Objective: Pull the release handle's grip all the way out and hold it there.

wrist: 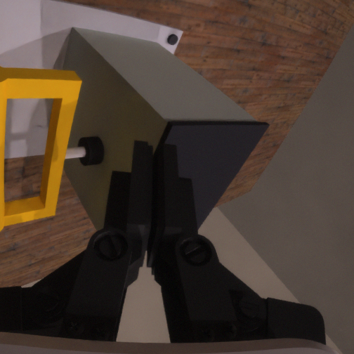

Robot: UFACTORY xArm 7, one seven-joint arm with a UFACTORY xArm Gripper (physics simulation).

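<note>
The release handle's yellow grip (68, 132) is an open rectangular frame at the left edge, partly cut off. A pale rod (75, 152) runs from it into a black collar (92, 151) on the face of a grey-green box (117, 107). A gap shows between the grip and the box face. My gripper (150, 168) is shut and empty. Its fingertips overlap the near edge of the box in the view, to the right of the grip and the collar. Whether they touch the box I cannot tell.
A white base plate (20, 45) with a dark bolt (172, 39) lies under the box at the upper left. A wooden surface (240, 45) shows behind it. A large grey surface (300, 165) fills the right side, and a pale beige surface (145, 315) shows below the fingers.
</note>
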